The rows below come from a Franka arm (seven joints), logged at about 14 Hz.
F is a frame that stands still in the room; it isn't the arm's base.
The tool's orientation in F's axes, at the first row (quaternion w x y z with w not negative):
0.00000 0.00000 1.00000 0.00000
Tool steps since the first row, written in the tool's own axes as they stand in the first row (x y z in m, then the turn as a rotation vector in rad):
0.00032 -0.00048 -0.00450 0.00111 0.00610 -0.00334
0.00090 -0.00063 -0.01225 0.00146 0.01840 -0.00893
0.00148 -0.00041 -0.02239 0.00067 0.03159 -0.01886
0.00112 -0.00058 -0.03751 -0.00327 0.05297 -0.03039
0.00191 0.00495 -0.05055 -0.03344 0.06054 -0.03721
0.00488 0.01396 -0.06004 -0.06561 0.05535 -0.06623
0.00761 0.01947 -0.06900 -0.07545 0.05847 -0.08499
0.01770 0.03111 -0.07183 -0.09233 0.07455 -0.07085
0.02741 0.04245 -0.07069 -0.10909 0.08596 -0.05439
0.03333 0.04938 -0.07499 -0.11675 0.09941 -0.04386
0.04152 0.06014 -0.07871 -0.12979 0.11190 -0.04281
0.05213 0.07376 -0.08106 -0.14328 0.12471 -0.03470
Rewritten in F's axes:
-0.00032 -0.00048 0.00450 -0.00111 0.00610 0.00334
-0.00090 -0.00063 0.01225 -0.00146 0.01840 0.00893
-0.00148 -0.00041 0.02239 -0.00067 0.03159 0.01886
-0.00112 -0.00058 0.03751 0.00327 0.05297 0.03039
-0.00191 0.00495 0.05055 0.03344 0.06054 0.03721
-0.00488 0.01396 0.06004 0.06561 0.05535 0.06623
-0.00761 0.01947 0.06900 0.07545 0.05847 0.08499
-0.01770 0.03111 0.07183 0.09233 0.07455 0.07085
-0.02741 0.04245 0.07069 0.10909 0.08596 0.05439
-0.03333 0.04938 0.07499 0.11675 0.09941 0.04386
-0.04152 0.06014 0.07871 0.12979 0.11190 0.04281
-0.05213 0.07376 0.08106 0.14328 0.12471 0.03470

